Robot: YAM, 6 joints.
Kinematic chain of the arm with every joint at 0, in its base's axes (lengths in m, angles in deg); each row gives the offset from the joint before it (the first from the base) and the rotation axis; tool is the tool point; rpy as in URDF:
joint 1: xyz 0 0 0.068 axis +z
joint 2: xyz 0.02 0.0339 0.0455 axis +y
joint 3: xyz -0.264 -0.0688 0 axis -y
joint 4: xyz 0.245 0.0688 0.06 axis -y
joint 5: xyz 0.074 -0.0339 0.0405 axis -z
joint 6: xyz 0.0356 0 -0.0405 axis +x
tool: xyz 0 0 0 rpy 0 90 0
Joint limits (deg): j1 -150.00..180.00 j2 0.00..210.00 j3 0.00..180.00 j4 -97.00..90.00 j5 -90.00..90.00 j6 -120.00..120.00
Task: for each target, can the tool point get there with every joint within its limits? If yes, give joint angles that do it. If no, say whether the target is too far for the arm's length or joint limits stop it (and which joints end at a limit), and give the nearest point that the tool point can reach.
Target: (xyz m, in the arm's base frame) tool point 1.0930 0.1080 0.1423
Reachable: no: too far | nearest point 0.6425 0.0635 0.1302 | short by 0.453 m
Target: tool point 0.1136 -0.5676 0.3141
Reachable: yes | joints -79.74 146.25 152.75 -24.54 -17.47 83.49
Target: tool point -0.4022 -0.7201 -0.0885
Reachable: no: too far | nearest point -0.3057 -0.5474 -0.0389 | short by 0.204 m
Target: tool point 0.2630 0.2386 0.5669
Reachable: yes | joints 36.88 104.32 120.43 39.37 -67.93 55.51
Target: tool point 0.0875 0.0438 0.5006
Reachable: yes | joints 32.54 40.19 56.88 38.60 16.63 -0.30
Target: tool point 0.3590 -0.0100 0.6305
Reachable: yes | joints -4.91 122.49 162.02 23.95 -35.68 -88.20
